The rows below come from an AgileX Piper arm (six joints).
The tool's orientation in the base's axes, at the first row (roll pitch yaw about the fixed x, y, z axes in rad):
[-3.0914 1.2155 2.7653]
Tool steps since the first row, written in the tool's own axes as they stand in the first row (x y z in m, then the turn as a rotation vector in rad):
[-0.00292 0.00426 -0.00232 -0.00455 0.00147 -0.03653]
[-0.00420 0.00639 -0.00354 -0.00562 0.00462 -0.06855]
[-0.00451 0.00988 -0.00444 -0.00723 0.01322 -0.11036]
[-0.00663 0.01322 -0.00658 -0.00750 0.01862 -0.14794]
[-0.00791 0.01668 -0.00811 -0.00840 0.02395 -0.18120]
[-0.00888 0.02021 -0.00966 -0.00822 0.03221 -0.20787]
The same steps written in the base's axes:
[0.00072 0.00442 0.00347 -0.02906 0.01503 0.01693]
[0.00097 0.00667 0.00506 -0.05472 0.03028 0.02900]
[0.00173 0.01016 0.00560 -0.08630 0.05425 0.04489]
[0.00197 0.01377 0.00827 -0.11603 0.07382 0.05811]
[0.00250 0.01736 0.00994 -0.14190 0.09156 0.07041]
[0.00294 0.02106 0.01133 -0.16130 0.10954 0.07936]

